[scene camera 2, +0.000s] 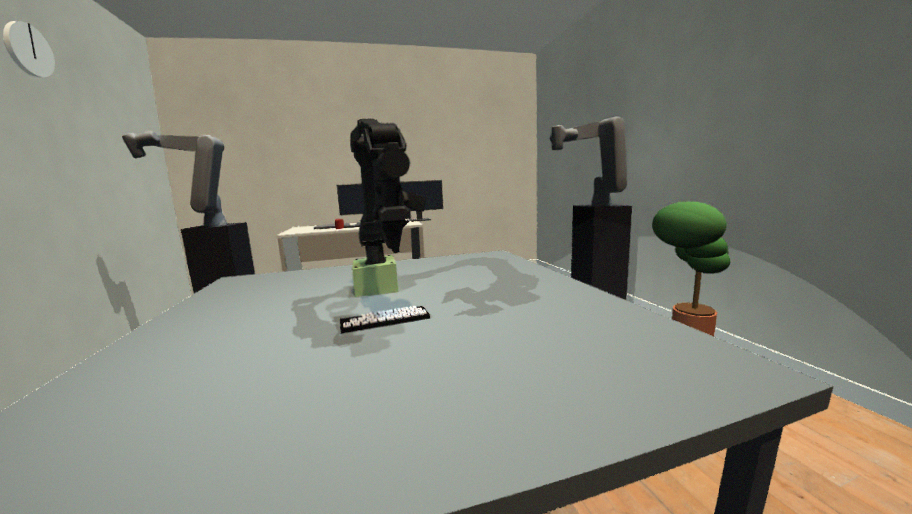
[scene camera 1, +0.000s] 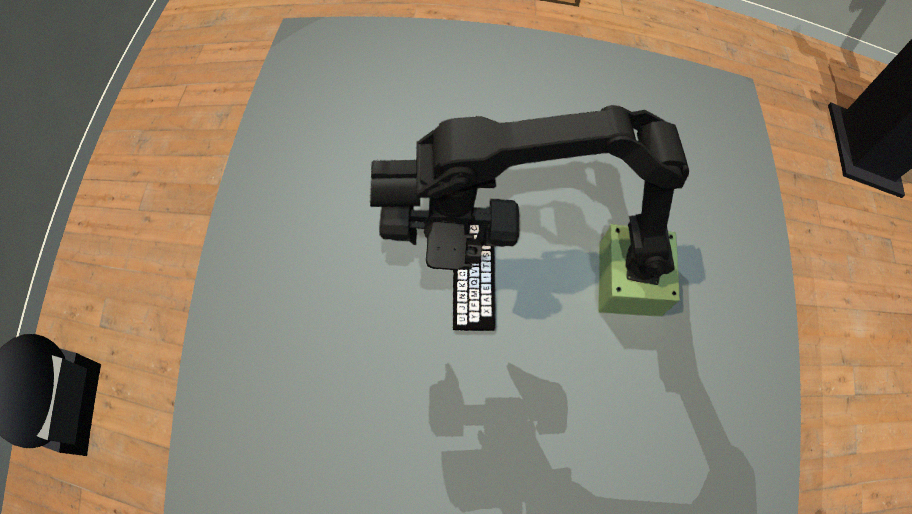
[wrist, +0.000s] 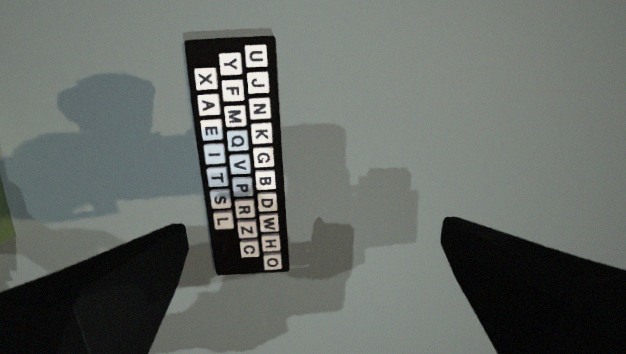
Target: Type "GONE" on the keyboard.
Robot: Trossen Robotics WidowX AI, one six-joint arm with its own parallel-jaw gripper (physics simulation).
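Places are measured from the arm's base along level axes (x right, y back, z down), in millimetres.
Pixels of known places: gripper, fingertip midpoint: (scene camera 2: pixel 393 250) (wrist: pixel 316 233); arm's base, origin of the base link: (scene camera 2: pixel 375 261) (scene camera 1: pixel 643 265).
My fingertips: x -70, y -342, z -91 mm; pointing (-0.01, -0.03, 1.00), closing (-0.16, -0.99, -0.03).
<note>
For each thing: its middle in the pictures, then the offset to it from my fingertips. Level surfaces: height alone.
- black keyboard, body centre: (wrist: pixel 241 168) (scene camera 1: pixel 473 270) (scene camera 2: pixel 385 317) dz +178, dx +36, dy +46 mm
- G key, body centre: (wrist: pixel 263 157) (scene camera 1: pixel 462 274) dz +173, dx +22, dy +28 mm
- O key, body centre: (wrist: pixel 272 261) dz +173, dx +123, dy +9 mm
- N key, body centre: (wrist: pixel 260 108) (scene camera 1: pixel 462 297) dz +173, dx -19, dy +35 mm
- E key, body centre: (wrist: pixel 212 129) (scene camera 1: pixel 486 288) dz +173, dx +4, dy +73 mm
- grey table, its level: dz +186 mm
The black keyboard (scene camera 1: pixel 491 324) (scene camera 2: pixel 384 319) (wrist: pixel 245 267) lies flat on the grey table, its white keys in three rows running top to bottom in the wrist view. There the G key (wrist: pixel 262 158) is mid-row on the right, the O key (wrist: pixel 272 262) is at that row's bottom end, the N key (wrist: pixel 259 108) is above G, and the E key (wrist: pixel 211 130) is in the left row. My gripper (wrist: pixel 316 233) (scene camera 2: pixel 395 245) is open and empty, raised above the table. The keyboard shows between its fingers, nearer the left fingertip. In scene camera 1 the arm hides the keyboard's upper part, O included.
The arm stands on a green block (scene camera 1: pixel 638 305) (scene camera 2: pixel 375 279) on the grey table (scene camera 1: pixel 306 287) (scene camera 2: pixel 447 408). Shadows of the arm fall across the table and the keyboard. Two grey arms on black pedestals, a desk with monitors and a potted plant (scene camera 2: pixel 691 224) stand beyond the table.
</note>
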